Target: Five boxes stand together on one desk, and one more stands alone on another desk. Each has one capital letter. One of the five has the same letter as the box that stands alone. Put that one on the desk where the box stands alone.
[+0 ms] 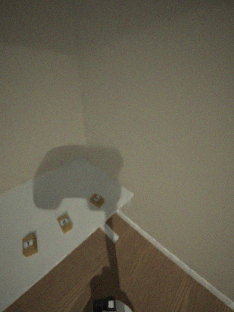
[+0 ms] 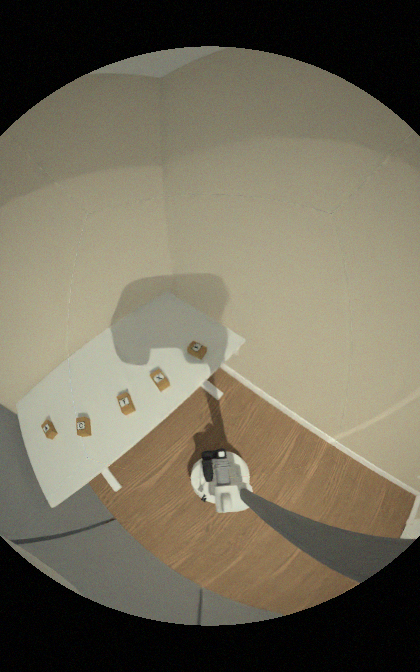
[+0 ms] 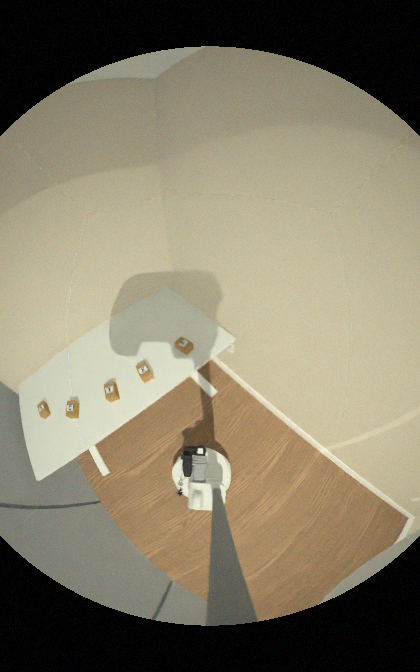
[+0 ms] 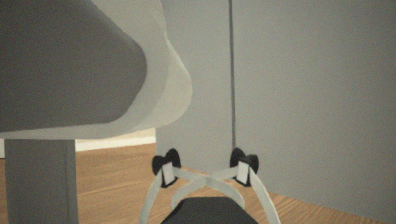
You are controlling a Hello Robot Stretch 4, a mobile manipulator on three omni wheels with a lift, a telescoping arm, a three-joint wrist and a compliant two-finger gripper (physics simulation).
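Places are measured from the robot's base along level axes (x ahead, y left, z up), in metres.
Where they show: gripper, between the fingertips: (image 4: 204, 160).
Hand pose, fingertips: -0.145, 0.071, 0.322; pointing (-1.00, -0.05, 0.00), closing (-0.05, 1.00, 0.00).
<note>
After its pixels a point has its place, as x, y, z.
Five brown boxes with white letter labels stand in a row on a white desk (image 1: 20, 212) @[0.600, 0.655, 0.692] (image 2: 100, 360) (image 3: 90, 355). The rightmost box (image 1: 96, 200) @[0.679, 0.109, 0.742] (image 2: 197, 350) (image 3: 184, 346) lies in shadow; its letter is unclear. The second box (image 1: 65, 223) @[0.504, 0.287, 0.741] (image 2: 160, 379) (image 3: 144, 371) seems to show X. The middle box (image 1: 30, 244) @[0.377, 0.449, 0.742] (image 2: 126, 403) (image 3: 111, 391) looks like Y or T. The fourth box (image 2: 83, 427) (image 3: 72, 409) looks like C or G. The leftmost box (image 2: 49, 429) (image 3: 44, 410) is unreadable. The lone box does not show. My gripper (image 4: 204, 160) @[-0.145, 0.071, 0.321] is open and empty, away from the boxes.
Beige walls meet behind the desk, with a white baseboard (image 2: 320, 434) (image 3: 300, 430) along the wooden floor (image 2: 165, 525) (image 3: 145, 500). A large grey panel (image 4: 310, 90) @[-0.813, 0.512, 0.472] with a dark seam stands in front of my gripper.
</note>
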